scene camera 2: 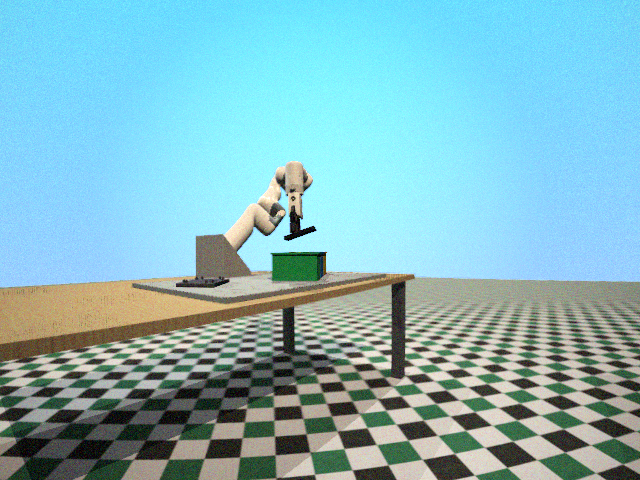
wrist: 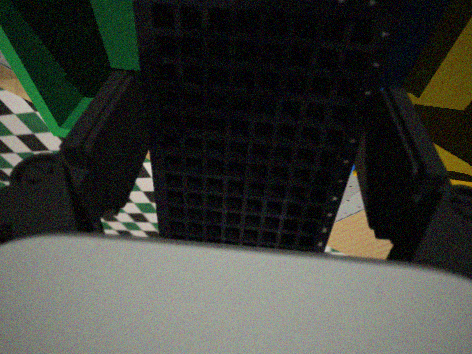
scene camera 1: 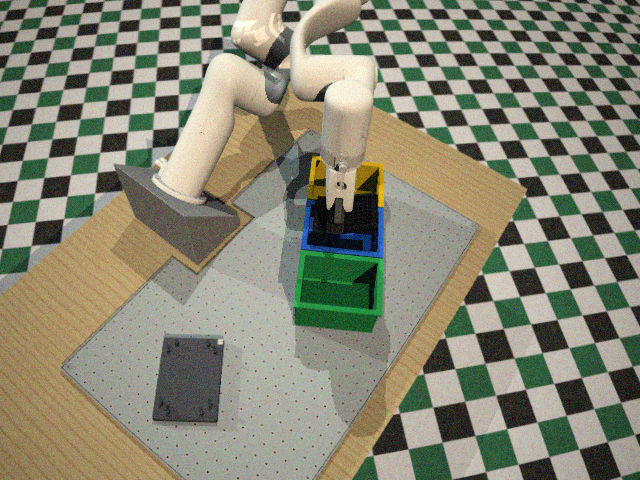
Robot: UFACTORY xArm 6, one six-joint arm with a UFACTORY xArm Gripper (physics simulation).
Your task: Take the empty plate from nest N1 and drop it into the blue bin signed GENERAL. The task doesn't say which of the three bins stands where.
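Frame: origin at the arm's base, x ahead, y left, z up, level; centimetres.
Seen in the pictures: gripper, between the fingertips: [scene camera 2: 295, 234] [wrist: 253, 112] [scene camera 1: 335, 213]; arm's base, origin of its link: [scene camera 2: 222, 252] [scene camera 1: 178, 190].
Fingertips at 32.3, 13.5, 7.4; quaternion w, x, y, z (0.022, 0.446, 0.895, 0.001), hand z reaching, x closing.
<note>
Pixels of each thing's top centre, then the offset from my fingertips to it, as dx, dy, dz. Level surfaces: height alone.
- black plate, centre of its top: [wrist: 241, 209] [scene camera 1: 346, 205] [scene camera 2: 300, 226] +1.6, +1.2, +3.0
- blue bin, centre of its top: [wrist: 295, 73] [scene camera 1: 343, 227] [scene camera 2: 302, 252] +0.8, +3.1, -7.3
- dark grey nest, centre of its top: [scene camera 1: 188, 376] [scene camera 2: 204, 277] -2.8, -39.4, -15.1
- perforated grey board, height of its surface: dz -17.3
- wooden table, height of its surface: dz -18.5
My gripper [scene camera 1: 337, 225] [scene camera 2: 295, 229] [wrist: 253, 112] is shut on the black plate [scene camera 1: 361, 210] [scene camera 2: 308, 231] [wrist: 250, 130], with one finger at each side edge. The plate has a grid of empty wells and is held tilted in scene camera 2, apart from the bins below. In scene camera 1 it overlaps the blue bin [scene camera 1: 341, 252] [wrist: 417, 37], which is the middle one of three and partly hidden behind it. No sign on it is readable. The dark grey nest [scene camera 1: 188, 379] [scene camera 2: 202, 283] with small corner pins lies empty; its label is not readable.
The green bin [scene camera 1: 338, 311] [scene camera 2: 295, 266] [wrist: 120, 35] adjoins the blue bin on one side, the yellow bin [scene camera 1: 381, 186] [wrist: 450, 75] on the other. All stand on the perforated grey board [scene camera 1: 268, 372] on the wooden table [scene camera 1: 465, 186]. The arm's wedge base [scene camera 1: 180, 227] [scene camera 2: 217, 258] stands beside the board.
</note>
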